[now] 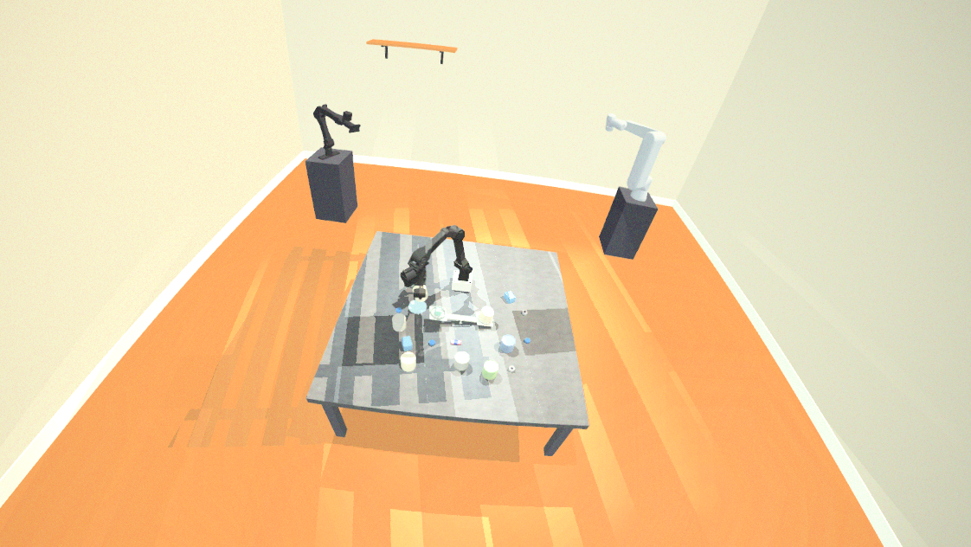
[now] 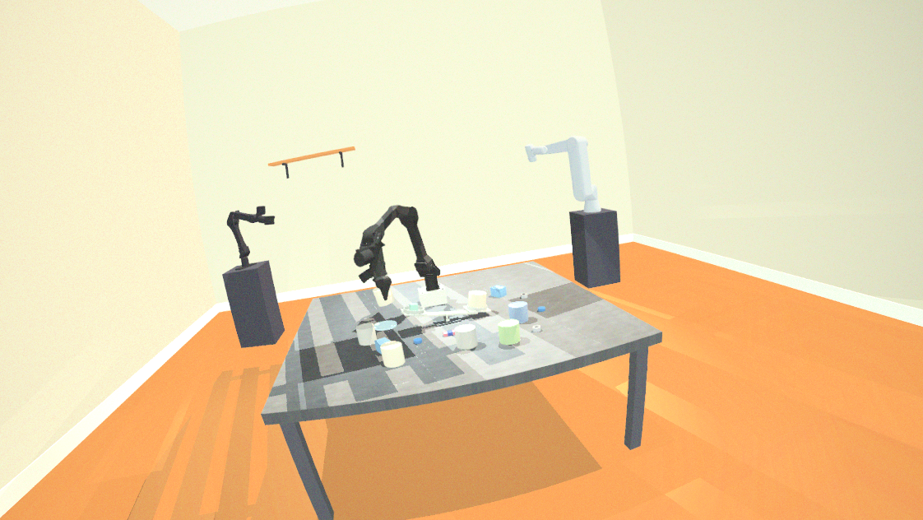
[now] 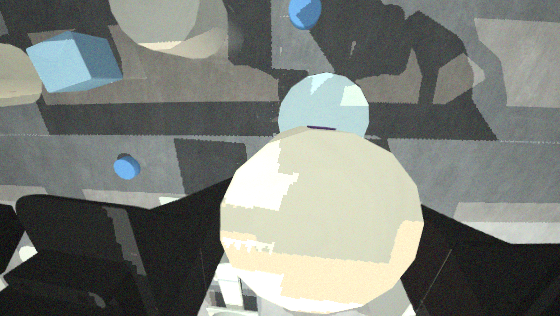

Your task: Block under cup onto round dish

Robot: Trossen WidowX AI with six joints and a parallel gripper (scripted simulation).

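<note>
Right now the pale blue round dish is 2 cm behind my gripper tip, 2 cm to the right of it and 12 cm below it. The rest, counted from my gripper tip: balance: 5 cm ahead, 23 cm to the left, 10 cm below.
</note>
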